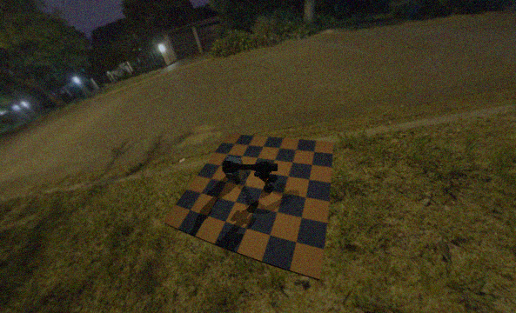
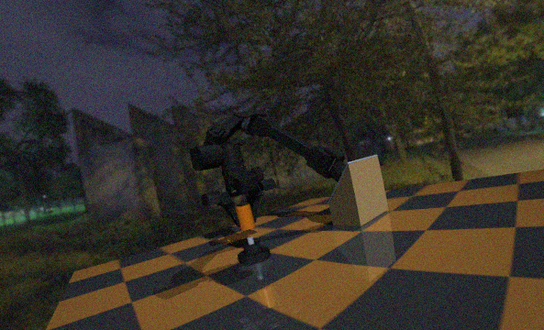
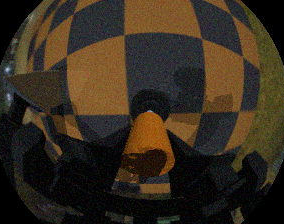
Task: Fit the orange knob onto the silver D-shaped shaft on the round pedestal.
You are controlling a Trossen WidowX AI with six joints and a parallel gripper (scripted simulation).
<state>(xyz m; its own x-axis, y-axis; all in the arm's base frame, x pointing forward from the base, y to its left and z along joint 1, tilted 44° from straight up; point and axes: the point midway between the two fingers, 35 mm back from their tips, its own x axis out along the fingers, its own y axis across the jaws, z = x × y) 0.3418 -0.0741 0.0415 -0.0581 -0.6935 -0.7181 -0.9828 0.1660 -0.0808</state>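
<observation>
My gripper tip is now 30 mm below the orange knob. Round my gripper tip: round pedestal (60 mm below).
</observation>
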